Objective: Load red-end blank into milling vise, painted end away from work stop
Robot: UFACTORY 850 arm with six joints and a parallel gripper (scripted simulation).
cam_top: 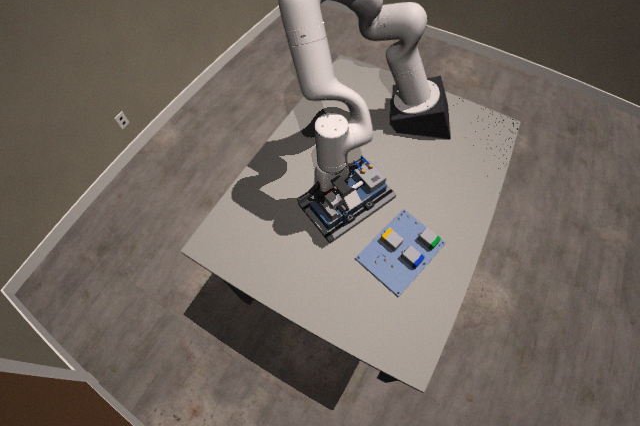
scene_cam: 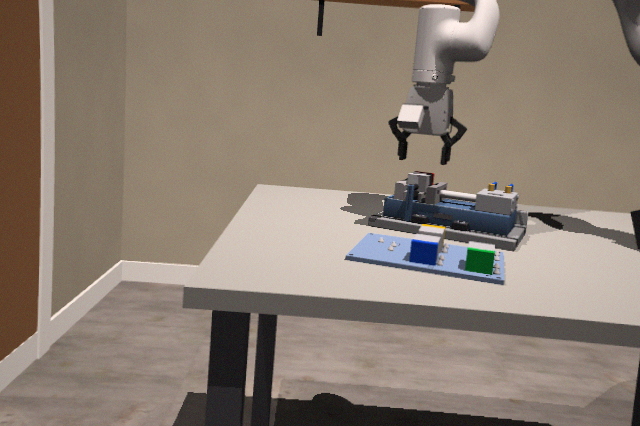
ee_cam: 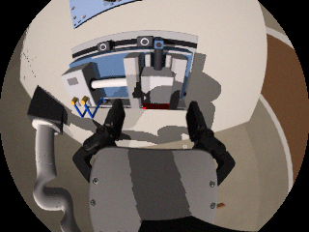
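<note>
The red-ended blank lies 5 cm below my hand. Also, from my hand: hose block 14 cm behind, 9 cm to the left, 7 cm below; milling vise 6 cm behind, 4 cm to the left, 11 cm below; fixed jaw 3 cm ahead, 2 cm to the right, 7 cm below.
</note>
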